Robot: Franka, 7 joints.
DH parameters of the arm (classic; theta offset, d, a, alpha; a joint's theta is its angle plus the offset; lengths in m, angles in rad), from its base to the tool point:
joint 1: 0 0.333 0 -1.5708
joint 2: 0 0 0 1.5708
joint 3: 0 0.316 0.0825 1.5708
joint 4: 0 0 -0.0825 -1.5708
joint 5: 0 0.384 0 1.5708
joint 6: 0 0 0.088 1.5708
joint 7: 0 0.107 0 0
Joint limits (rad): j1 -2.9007..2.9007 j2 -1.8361..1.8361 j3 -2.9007..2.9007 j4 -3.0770..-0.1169 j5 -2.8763..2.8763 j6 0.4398..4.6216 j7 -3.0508..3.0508
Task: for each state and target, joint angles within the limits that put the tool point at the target. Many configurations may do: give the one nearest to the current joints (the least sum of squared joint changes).
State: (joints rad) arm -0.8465 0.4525 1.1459 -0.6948 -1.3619 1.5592 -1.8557
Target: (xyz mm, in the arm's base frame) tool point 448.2 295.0 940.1
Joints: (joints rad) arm -0.2915 0.3171 1.4187 -0.8871 -1.3713 1.8762 -1.8557
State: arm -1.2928 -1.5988 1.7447 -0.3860 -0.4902 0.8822 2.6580
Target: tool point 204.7 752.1 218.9
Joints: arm -1.4848 -1.7226 1.7890 -0.3618 -0.5077 1.4706 2.6580
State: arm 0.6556 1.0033 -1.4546 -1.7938 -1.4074 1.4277 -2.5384
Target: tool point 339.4 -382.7 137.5
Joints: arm 0.3700 1.3443 -0.9293 -2.0926 -1.3314 1.5899 -2.5384
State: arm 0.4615 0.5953 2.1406 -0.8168 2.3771 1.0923 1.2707
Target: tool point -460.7 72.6 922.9
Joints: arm 0.5080 -0.0464 2.2069 -1.2556 2.2634 1.1693 1.2707
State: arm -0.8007 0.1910 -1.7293 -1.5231 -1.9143 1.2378 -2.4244
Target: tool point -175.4 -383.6 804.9
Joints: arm -0.4661 0.5409 -1.7842 -1.6108 -1.7833 0.8095 -2.4244
